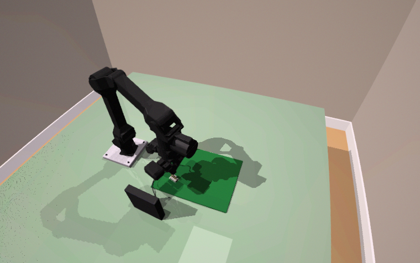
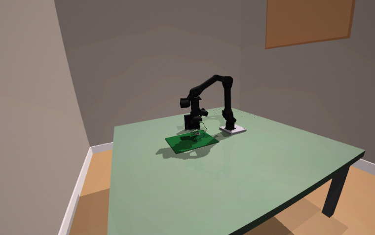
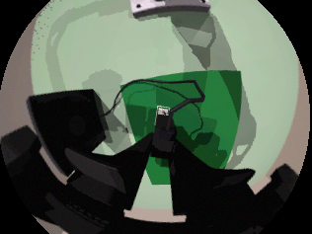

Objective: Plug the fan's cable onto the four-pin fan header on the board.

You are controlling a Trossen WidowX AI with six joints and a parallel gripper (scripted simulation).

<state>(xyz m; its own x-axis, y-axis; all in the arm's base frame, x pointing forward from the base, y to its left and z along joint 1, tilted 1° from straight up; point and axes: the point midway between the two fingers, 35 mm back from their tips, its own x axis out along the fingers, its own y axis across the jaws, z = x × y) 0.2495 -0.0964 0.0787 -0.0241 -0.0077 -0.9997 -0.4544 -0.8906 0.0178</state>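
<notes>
Now: gripper tip 1 cm past the dark plug and 1 cm below it. Also, from my gripper tip: black fan (5 cm behind, 13 cm to the right); green board (8 cm ahead, 5 cm to the left, 8 cm below).
</notes>
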